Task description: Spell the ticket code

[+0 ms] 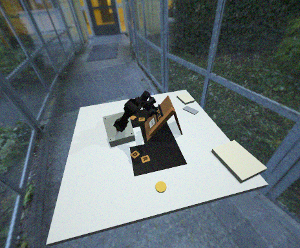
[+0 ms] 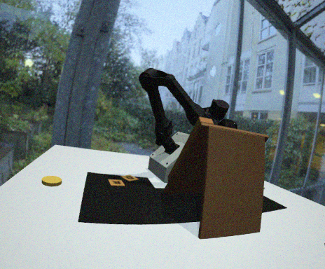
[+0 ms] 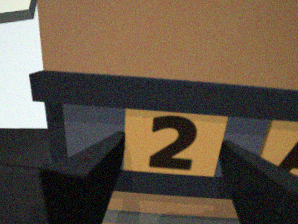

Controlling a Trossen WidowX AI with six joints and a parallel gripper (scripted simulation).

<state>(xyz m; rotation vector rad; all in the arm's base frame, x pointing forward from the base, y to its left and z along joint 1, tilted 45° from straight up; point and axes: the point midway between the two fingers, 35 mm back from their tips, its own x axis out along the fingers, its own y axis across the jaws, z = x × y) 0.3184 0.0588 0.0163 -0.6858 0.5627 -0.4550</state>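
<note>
Now: gripper tip 80 mm above the white ticket, 70 mm past it and 20 mm to the left of it. The rest, counted from my gripper tip: orange tile marked l (170 mm below, 160 mm to the left, 120 mm behind); then black mat (170 mm below, 140 mm behind, 50 mm to the right); then orange tile marked 2 (right at my gripper tip).
</note>
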